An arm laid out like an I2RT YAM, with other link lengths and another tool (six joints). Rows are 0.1 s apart.
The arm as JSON. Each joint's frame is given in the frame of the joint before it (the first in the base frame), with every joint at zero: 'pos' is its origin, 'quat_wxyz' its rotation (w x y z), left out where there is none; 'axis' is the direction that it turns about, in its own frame. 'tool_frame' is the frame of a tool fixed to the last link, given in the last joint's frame.
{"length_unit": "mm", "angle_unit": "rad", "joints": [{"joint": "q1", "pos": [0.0, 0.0, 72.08], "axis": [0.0, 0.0, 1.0]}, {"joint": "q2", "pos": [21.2, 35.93, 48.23], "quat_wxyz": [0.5, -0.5, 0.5, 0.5], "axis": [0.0, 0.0, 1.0]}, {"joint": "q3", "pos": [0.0, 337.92, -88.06], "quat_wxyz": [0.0, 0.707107, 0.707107, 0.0], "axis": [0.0, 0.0, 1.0]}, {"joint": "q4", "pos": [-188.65, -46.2, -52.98], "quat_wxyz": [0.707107, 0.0, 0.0, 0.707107], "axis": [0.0, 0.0, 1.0]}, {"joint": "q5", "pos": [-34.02, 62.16, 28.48], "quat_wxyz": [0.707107, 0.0, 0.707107, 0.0], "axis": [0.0, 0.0, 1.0]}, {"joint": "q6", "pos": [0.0, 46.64, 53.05], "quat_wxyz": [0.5, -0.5, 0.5, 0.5], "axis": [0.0, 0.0, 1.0]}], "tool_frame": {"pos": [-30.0, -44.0, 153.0], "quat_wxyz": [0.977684, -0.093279, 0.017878, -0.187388]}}
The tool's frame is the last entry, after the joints.
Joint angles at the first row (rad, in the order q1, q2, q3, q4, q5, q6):
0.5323, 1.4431, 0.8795, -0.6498, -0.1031, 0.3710
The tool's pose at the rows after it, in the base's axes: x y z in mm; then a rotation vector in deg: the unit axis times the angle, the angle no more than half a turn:
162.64, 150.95, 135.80, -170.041, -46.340, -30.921
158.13, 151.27, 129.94, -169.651, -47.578, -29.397
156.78, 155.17, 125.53, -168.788, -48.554, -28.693
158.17, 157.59, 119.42, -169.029, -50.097, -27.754
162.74, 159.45, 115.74, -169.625, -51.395, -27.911
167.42, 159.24, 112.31, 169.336, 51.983, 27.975
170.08, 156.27, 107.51, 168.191, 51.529, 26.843
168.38, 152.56, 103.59, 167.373, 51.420, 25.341
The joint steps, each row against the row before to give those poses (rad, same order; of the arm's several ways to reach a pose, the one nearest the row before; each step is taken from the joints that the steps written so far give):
0.0008, 0.0071, -0.0366, 0.0247, -0.0149, -0.0038
0.0031, 0.0110, -0.0224, 0.0170, -0.0106, -0.0094
0.0079, 0.0157, -0.0158, 0.0271, -0.0124, -0.0033
0.0126, 0.0280, -0.0040, 0.0175, 0.0069, -0.0043
0.0116, 0.0230, 0.0083, 0.0096, 0.0177, -0.0030
0.0070, 0.0184, 0.0079, 0.0050, 0.0219, -0.0033
0.0004, 0.0179, 0.0011, 0.0002, 0.0207, -0.0005
0.0019, 0.0084, -0.0057, -0.0058, 0.0134, -0.0001

